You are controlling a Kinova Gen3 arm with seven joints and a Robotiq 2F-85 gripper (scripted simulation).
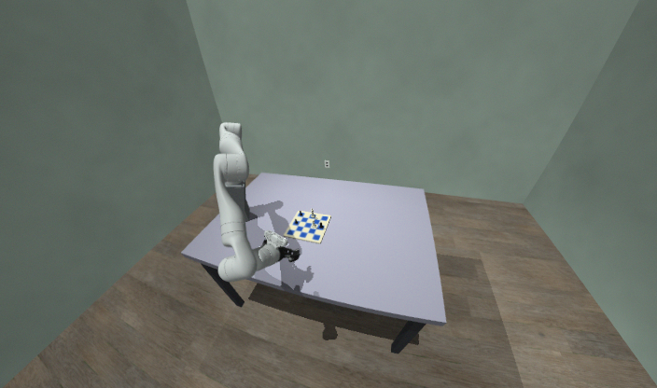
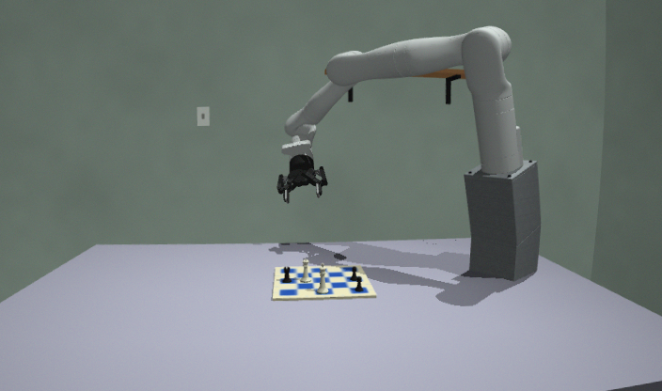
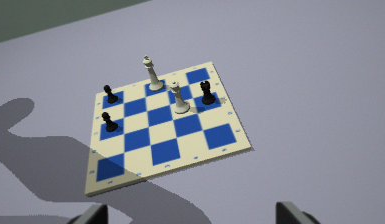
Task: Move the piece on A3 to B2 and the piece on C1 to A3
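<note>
Now: the white king 20 mm behind my hand, 360 mm to the left of it and 120 mm below it. From my hand the other things lie so: black rook: 50 mm ahead, 280 mm to the left, 140 mm below; then cream chessboard: 30 mm behind, 280 mm to the left, 160 mm below.
</note>
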